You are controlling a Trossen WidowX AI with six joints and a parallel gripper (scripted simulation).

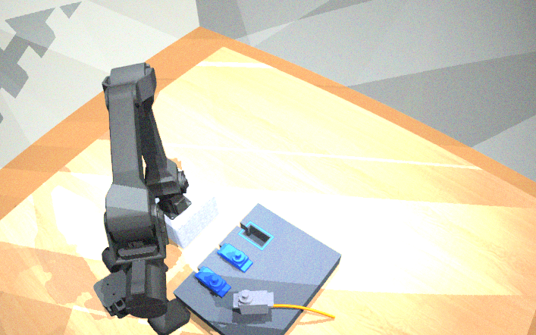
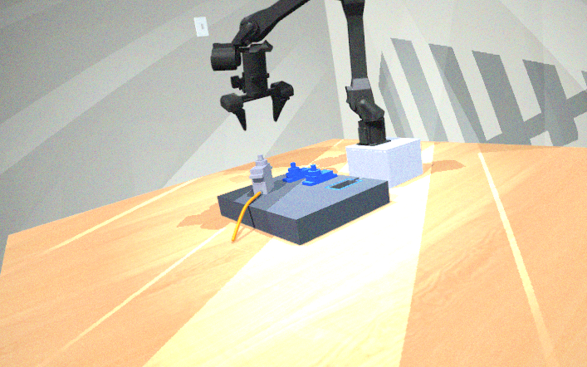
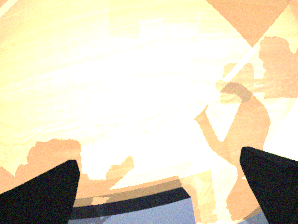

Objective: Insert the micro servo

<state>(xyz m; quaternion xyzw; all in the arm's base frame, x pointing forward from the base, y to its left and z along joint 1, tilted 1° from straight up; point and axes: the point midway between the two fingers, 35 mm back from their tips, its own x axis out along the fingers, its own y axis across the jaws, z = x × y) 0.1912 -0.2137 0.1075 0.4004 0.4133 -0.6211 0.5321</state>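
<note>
My gripper tip is 240 mm to the right of the grey deck, 150 mm above it and 110 mm short of it.
</note>
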